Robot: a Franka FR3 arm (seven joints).
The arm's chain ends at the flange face. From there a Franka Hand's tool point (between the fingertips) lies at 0.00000 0.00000 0.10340 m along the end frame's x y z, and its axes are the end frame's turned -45 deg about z.
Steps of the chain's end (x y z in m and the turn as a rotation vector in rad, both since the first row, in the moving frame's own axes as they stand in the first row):
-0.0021 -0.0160 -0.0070 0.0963 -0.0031 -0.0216
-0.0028 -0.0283 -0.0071 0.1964 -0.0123 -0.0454
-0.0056 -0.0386 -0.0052 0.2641 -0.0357 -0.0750
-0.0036 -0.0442 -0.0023 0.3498 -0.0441 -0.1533
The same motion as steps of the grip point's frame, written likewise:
0.0166 -0.0201 -0.0075 0.0703 0.0659 -0.0216
0.0311 -0.0375 -0.0091 0.1476 0.1302 -0.0454
0.0390 -0.0535 -0.0088 0.2120 0.1615 -0.0750
0.0483 -0.0636 -0.0086 0.2785 0.2162 -0.1533

